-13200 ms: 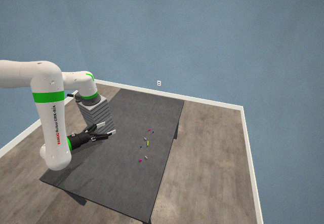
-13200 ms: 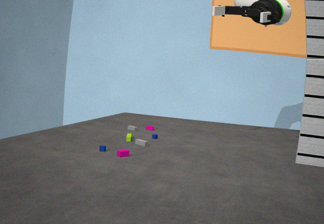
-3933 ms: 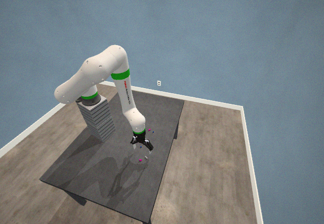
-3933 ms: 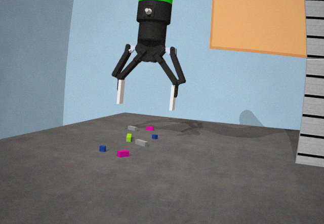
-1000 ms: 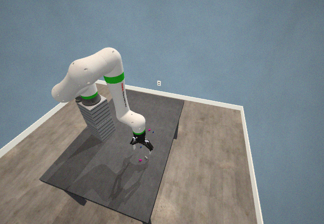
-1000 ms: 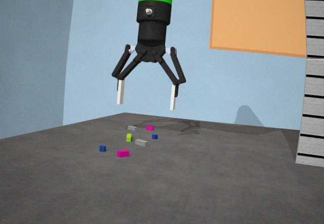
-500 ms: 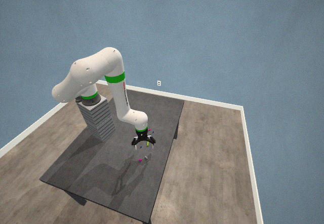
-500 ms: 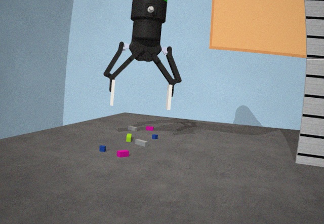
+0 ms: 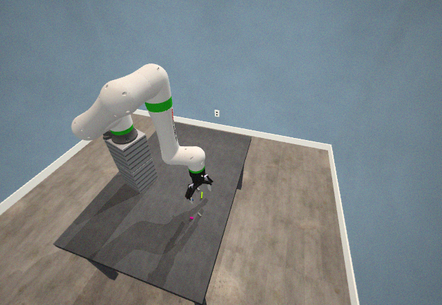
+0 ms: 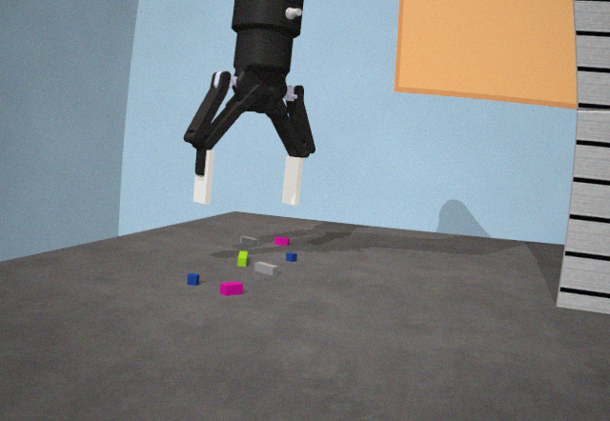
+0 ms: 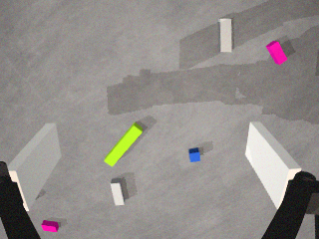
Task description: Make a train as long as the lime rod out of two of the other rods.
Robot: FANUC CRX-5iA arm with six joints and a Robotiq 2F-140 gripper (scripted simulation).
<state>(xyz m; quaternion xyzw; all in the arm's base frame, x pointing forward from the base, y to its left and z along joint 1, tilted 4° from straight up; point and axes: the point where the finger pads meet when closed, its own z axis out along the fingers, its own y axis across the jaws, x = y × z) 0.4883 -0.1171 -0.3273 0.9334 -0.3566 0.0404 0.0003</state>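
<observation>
Right now the lime rod is 7 cm below my hand, 5 cm to the left of it and 1 cm behind it.
</observation>
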